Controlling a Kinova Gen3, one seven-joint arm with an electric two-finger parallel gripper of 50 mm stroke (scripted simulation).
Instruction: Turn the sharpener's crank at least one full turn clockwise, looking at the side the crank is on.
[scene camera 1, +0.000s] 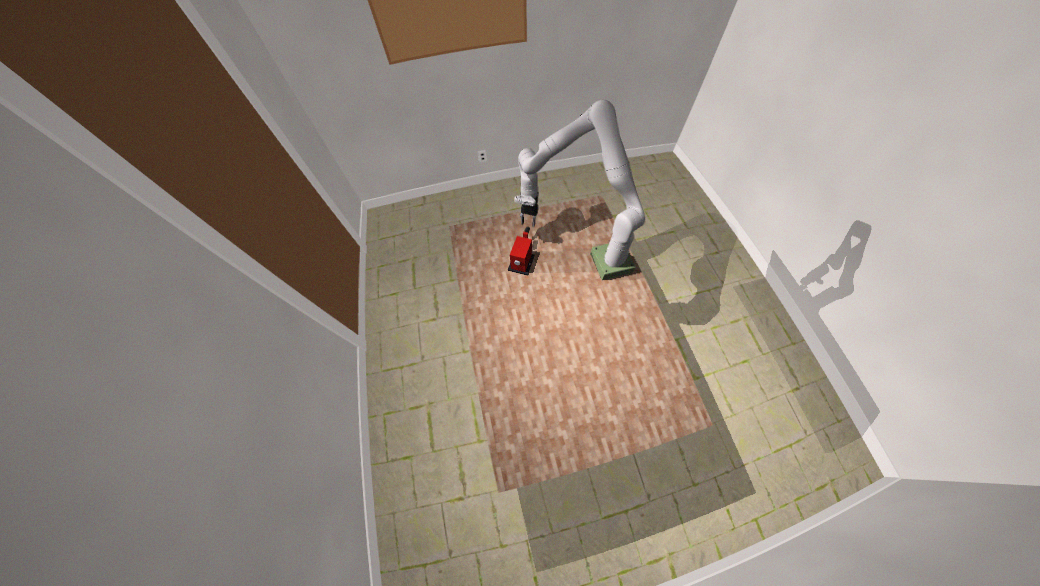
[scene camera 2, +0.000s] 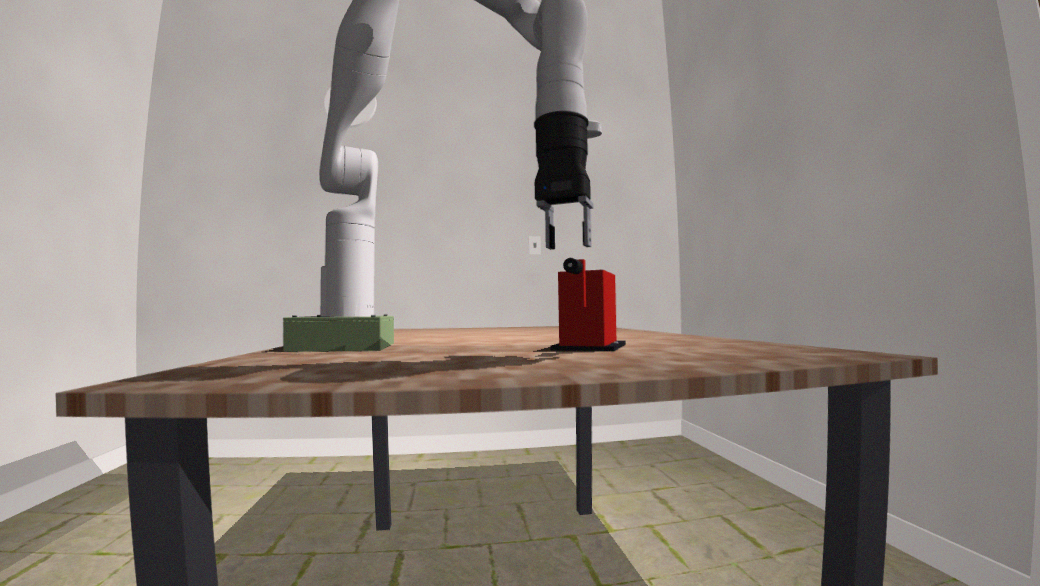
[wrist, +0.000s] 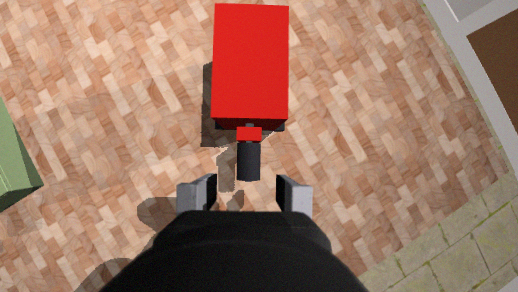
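My gripper (scene camera 2: 568, 247) is visible to me, and the wrist view has my gripper (wrist: 246, 187) as well. I can also see a sharpener (scene camera 2: 592, 328). The same sharpener (scene camera 1: 518, 261) shows from another camera, and the wrist camera catches the sharpener (wrist: 250, 69) too.
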